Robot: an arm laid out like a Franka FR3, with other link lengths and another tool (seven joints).
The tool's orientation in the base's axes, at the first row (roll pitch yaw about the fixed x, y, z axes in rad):
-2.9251 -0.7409 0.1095
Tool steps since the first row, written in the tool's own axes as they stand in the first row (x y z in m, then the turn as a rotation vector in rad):
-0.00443 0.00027 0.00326 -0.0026 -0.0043 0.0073
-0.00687 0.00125 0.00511 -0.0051 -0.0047 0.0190
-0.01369 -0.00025 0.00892 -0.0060 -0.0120 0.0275
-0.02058 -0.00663 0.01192 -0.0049 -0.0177 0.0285
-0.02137 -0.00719 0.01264 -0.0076 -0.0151 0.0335
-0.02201 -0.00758 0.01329 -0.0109 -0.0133 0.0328
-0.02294 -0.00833 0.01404 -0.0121 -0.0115 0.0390
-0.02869 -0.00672 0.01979 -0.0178 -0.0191 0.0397
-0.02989 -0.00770 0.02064 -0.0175 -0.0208 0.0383
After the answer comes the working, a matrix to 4 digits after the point.
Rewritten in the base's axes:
-0.00112 0.00032 -0.00538 0.0016 0.0060 -0.0063
-0.00150 -0.00029 -0.00852 0.0071 0.0095 -0.0164
-0.00447 0.00168 -0.01563 0.0100 0.0188 -0.0220
-0.00923 0.00808 -0.02143 0.0100 0.0246 -0.0210
-0.00949 0.00875 -0.02239 0.0118 0.0234 -0.0269
-0.00965 0.00926 -0.02323 0.0094 0.0212 -0.0289
-0.01004 0.01011 -0.02428 0.0129 0.0211 -0.0344
-0.01023 0.00976 -0.03256 0.0072 0.0281 -0.0376
-0.01081 0.01084 -0.03383 0.0061 0.0294 -0.0361

The tool's axes in the first row as the columns of a matrix, in the base's axes (rounded; the answer above uses it unrounded):
0.7334 0.2508 0.6318
0.0806 -0.9550 0.2856
0.6750 -0.1585 -0.7206

